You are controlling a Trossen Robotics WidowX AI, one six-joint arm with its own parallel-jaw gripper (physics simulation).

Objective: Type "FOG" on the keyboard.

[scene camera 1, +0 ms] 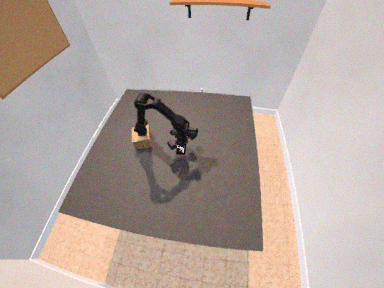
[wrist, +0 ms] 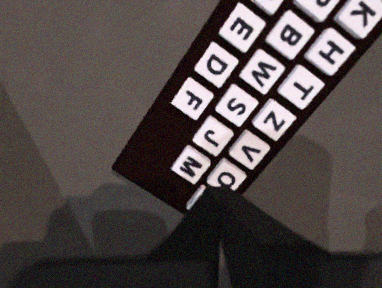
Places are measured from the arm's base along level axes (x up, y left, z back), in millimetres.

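Where they show: gripper, between the fingertips: (scene camera 1: 181, 147) (wrist: 216, 196); arm's base, origin of its link: (scene camera 1: 142, 132).
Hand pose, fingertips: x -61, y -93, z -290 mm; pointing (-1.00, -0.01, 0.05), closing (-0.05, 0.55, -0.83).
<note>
Things, the pixels of their top centre, and the offset from my fingertips. "*": a spot on its surface instead. Level surfaces: height alone.
- keyboard, centre of its top: (wrist: 283, 44) (scene camera 1: 181, 142) dx -26, dy +64, dz +8 mm
- F key, centre of its top: (wrist: 192, 99) dx -26, dy +23, dz +28 mm
- O key, centre of its top: (wrist: 226, 179) dx -26, dy -1, dz -8 mm
- top edge, a spot on its surface: (wrist: 268, 4) * dx -26, dy +73, dz +23 mm
- D, centre of its top: (wrist: 216, 65) dx -26, dy +42, dz +27 mm
- S, centre of its top: (wrist: 236, 106) dx -26, dy +32, dz +9 mm
- J, centre of its top: (wrist: 212, 137) dx -26, dy +13, dz +10 mm
- M, centre of its top: (wrist: 191, 166) dx -26, dy -5, dz +11 mm
- V, centre of its top: (wrist: 249, 151) dx -26, dy +17, dz -9 mm
- dark mat, height of its surface: dx -42 mm
The keyboard (scene camera 1: 181, 150) (wrist: 149, 150) is a dark red-black slab with white letter keys, running diagonally in the wrist view. The F key (wrist: 192, 98) shows in full near its left edge. The O key (wrist: 226, 175) is near its lower end, partly covered by my fingertips. A key at the top edge (wrist: 268, 4) is cut off and its letter does not show; no G is readable. My gripper (scene camera 1: 180, 142) (wrist: 216, 196) is shut and empty, its tips at the lower edge of the O key; whether they touch it I cannot tell.
More keys lie around these: D (wrist: 216, 64), S (wrist: 236, 105), J (wrist: 213, 135), M (wrist: 190, 165) and V (wrist: 249, 149). The arm's base stands on a wooden block (scene camera 1: 141, 138) left of the keyboard. Shadows fall on the dark mat (scene camera 1: 220, 215). A shelf (scene camera 1: 220, 3) is on the back wall.
</note>
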